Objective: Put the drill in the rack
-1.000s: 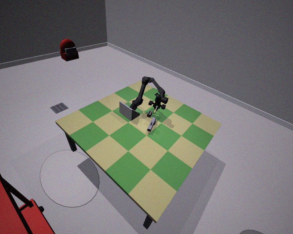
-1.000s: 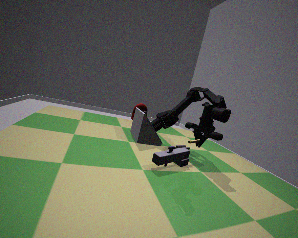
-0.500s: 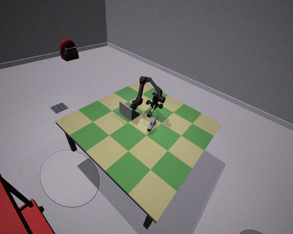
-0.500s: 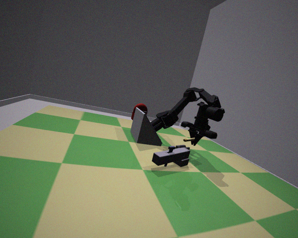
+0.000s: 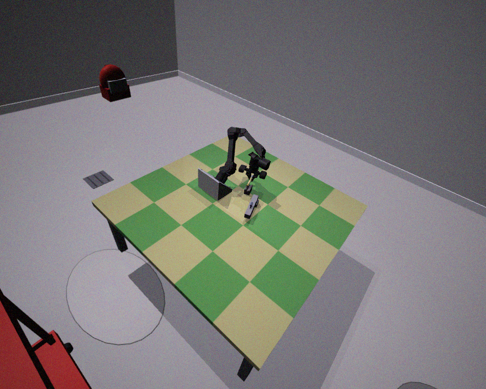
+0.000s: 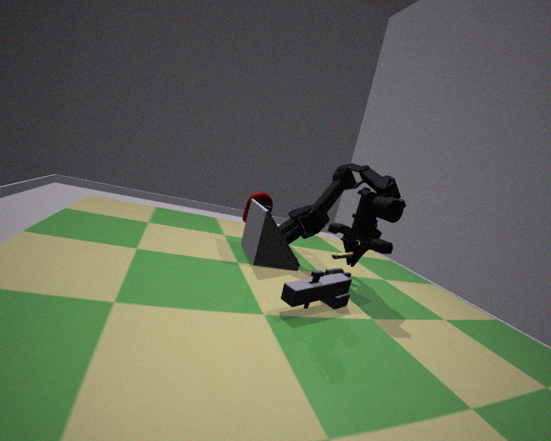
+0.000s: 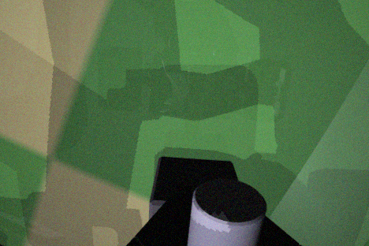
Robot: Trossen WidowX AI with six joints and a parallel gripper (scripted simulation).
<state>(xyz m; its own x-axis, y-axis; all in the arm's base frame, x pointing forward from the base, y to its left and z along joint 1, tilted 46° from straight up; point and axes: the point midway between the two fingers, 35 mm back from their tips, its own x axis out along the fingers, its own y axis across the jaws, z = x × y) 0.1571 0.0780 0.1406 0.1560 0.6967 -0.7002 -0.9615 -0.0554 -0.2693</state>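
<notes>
The drill is 4 cm to the right of my gripper tip, 3 cm above it and 1 cm ahead of it. The rest, counted from my gripper tip: dark key (22 cm to the right, 13 cm ahead); then grey block (19 cm to the right, 12 cm ahead, 2 cm below); then rack (5 cm to the right, 4 cm below, 1 cm ahead).
</notes>
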